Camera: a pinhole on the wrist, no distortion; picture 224 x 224 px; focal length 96.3 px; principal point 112.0 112.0 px. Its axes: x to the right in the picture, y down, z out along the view. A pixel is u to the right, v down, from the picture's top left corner.
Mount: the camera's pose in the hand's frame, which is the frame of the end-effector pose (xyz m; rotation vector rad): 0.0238 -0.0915 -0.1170 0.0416 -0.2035 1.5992
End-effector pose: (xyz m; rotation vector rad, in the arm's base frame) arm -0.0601 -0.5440 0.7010 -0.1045 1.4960 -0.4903
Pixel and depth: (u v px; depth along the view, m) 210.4 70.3 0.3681
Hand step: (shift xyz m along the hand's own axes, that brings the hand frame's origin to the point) 0.1302 0.2264 0.3189
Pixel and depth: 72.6 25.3 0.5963
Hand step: 0.5083 -0.4120 0.4879
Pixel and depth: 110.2 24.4 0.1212
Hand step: 0.1215 -0.1099 0.0133
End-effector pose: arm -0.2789 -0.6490 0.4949 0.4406 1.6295 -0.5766
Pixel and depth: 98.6 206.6 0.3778
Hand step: -0.3806 -0.2118 0.2074
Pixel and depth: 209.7 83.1 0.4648
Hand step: 0.0969 0.3051 0.4264
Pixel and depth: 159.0 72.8 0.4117
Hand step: 0.1412 0.0468 0.3358
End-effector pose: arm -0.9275 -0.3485 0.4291 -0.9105 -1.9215 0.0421
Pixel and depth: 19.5 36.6 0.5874
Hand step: 0.4458 -0.7287 0.4222
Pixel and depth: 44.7 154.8 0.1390
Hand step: -0.0474 -0.2107 -0.0017
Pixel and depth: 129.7 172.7 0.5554
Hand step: -0.3837 -0.0863 0.4078
